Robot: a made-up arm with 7 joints.
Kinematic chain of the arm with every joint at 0, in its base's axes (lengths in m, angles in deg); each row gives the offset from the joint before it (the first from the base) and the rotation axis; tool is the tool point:
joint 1: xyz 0 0 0 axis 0 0.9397 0.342
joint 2: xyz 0 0 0 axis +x
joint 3: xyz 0 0 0 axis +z
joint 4: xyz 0.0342 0 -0.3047 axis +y
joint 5: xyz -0.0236 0 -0.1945 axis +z
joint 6: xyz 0 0 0 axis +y
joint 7: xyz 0 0 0 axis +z
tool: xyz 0 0 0
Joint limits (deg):
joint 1: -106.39..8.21
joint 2: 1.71..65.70
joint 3: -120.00..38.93
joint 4: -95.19..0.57
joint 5: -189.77..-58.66
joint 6: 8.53..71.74
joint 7: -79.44..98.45
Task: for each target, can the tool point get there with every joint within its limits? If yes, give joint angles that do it. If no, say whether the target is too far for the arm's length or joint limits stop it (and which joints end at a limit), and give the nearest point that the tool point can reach.
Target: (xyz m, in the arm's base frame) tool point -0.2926 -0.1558 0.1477
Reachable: no: joint limits stop it (at a limit: joint 1, joint 2, joint 3, joint 4) | nearest point -0.1470 -0.1963 -0.2987 | short by 0.471 m
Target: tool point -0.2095 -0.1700 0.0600
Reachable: no: joint limits stop it (at a limit: joint 1, joint 2, joint 3, joint 4) | nearest point -0.1470 -0.1963 -0.2987 | short by 0.365 m
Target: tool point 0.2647 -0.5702 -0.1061
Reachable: no: too far | nearest point 0.2659 -0.3340 -0.0293 | short by 0.248 m
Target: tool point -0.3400 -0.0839 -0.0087
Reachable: no: joint limits stop it (at a limit: joint 1, joint 2, joint 3, joint 4) | nearest point -0.1470 -0.1963 -0.2987 | short by 0.366 m
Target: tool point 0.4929 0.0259 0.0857
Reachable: yes | joints -89.09 30.34 -24.02 -22.57 -98.55 50.78 -16.35
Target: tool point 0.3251 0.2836 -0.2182
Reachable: yes | joints -26.38 45.38 -1.64 -45.79 -76.77 25.74 30.35
